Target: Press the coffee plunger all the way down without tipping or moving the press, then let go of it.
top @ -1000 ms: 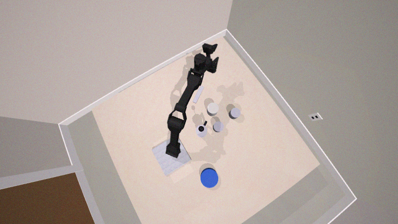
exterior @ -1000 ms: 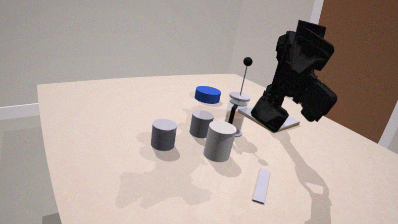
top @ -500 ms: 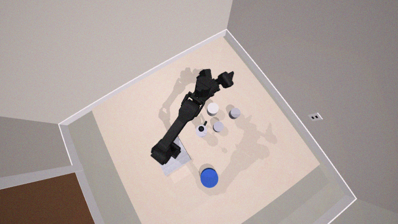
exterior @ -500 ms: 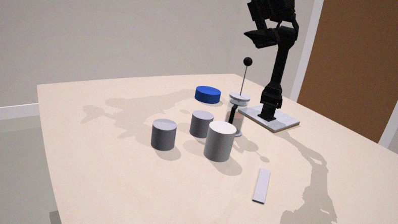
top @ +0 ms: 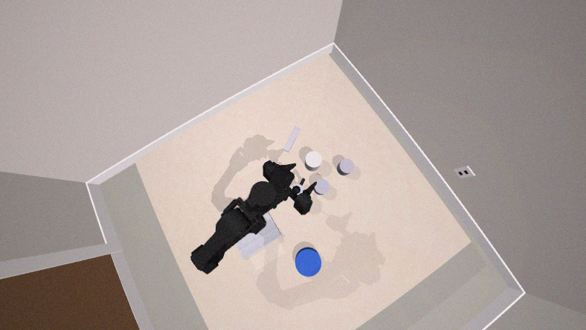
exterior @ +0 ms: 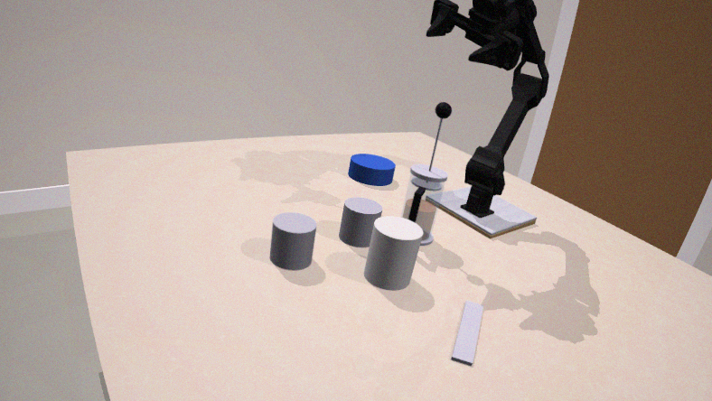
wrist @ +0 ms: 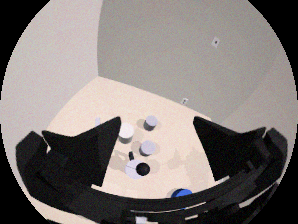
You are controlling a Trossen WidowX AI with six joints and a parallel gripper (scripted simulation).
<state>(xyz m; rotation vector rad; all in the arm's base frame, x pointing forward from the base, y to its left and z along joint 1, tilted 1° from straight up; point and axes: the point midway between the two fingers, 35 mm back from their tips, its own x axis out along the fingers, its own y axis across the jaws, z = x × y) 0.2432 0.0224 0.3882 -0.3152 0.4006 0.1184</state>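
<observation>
The coffee press is 3 cm behind my gripper tip, 1 cm to the right of it and 25 cm below it. The rest, counted from my gripper tip: flat grey bar 10 cm ahead, 24 cm to the left, 38 cm below.
</observation>
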